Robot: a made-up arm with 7 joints. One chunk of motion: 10 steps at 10 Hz.
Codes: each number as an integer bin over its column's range. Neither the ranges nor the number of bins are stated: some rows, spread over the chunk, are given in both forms.
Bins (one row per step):
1: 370 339 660 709 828 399 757
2: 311 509 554 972 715 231 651
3: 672 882 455 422 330 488 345
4: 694 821 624 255 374 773 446
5: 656 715 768 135 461 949 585
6: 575 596 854 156 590 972 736
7: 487 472 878 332 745 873 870
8: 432 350 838 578 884 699 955
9: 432 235 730 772 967 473 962
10: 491 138 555 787 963 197 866
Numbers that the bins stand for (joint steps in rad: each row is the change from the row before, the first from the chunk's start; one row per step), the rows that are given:
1: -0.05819 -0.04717 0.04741 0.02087 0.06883 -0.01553 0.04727
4: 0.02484 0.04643 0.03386 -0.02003 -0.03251 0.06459 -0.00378
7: -0.02820 -0.02134 0.12946 -0.01309 0.05030 0.08601 0.06582
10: -0.02718 -0.08620 0.00789 0.02790 0.09896 -0.05880 0.06517
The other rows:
2: -0.07330 -0.01416 0.00751 0.04457 0.04360 -0.05152 0.02987
3: 0.01920 0.05828 -0.02975 -0.00498 -0.04234 0.00354 -0.02036
5: 0.01510 0.02585 0.08806 -0.03084 -0.01309 0.10229 0.01904
6: -0.00565 0.00274 0.12043 -0.02895 0.01570 0.10722 0.04382
8: -0.04230 -0.04503 0.11440 0.00907 0.08133 0.04874 0.07978
9: -0.04230 -0.06736 0.07375 0.02655 0.09986 0.00032 0.08093

